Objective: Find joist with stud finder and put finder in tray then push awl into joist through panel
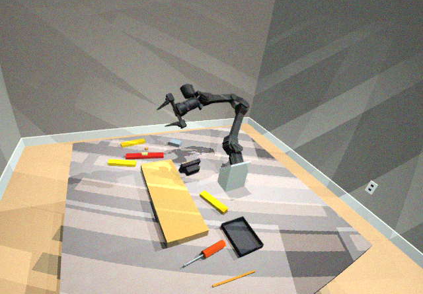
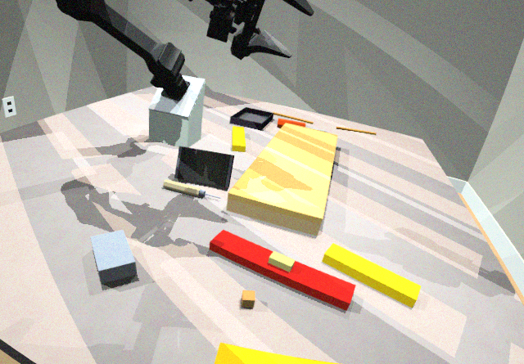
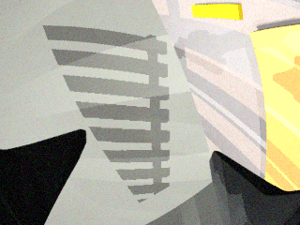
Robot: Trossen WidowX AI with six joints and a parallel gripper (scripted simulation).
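The stud finder lies 310 mm below my gripper tip, 190 mm behind it and 60 mm to the left of it. Also, from my gripper tip: awl (320 mm below, 150 mm behind, 20 mm to the right); then red level (320 mm below, 150 mm to the right, 70 mm ahead); then small brown cube (320 mm below, 220 mm to the right, 50 mm ahead).
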